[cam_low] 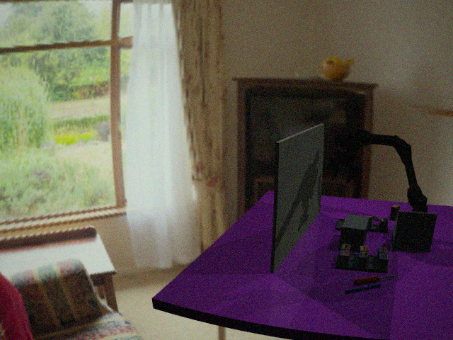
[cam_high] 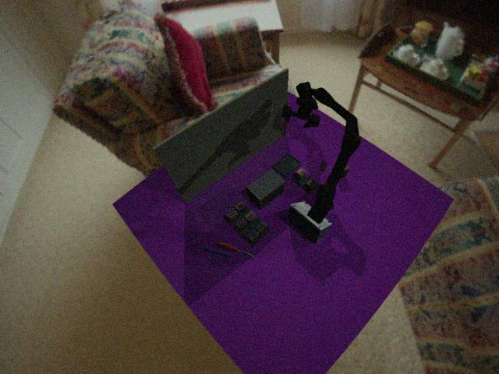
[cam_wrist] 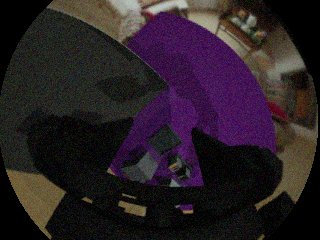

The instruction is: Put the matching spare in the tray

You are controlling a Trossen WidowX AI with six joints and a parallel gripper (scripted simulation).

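The grey spare lies 240 mm behind my gripper tip, 150 mm to the left of it and 140 mm below it. Round my gripper tip: dark plate (200 mm behind, 170 mm below, 150 mm to the left); square tray (170 mm below, 120 mm to the left, 60 mm behind); dark hex key (210 mm behind, 180 mm below, 10 mm to the right).
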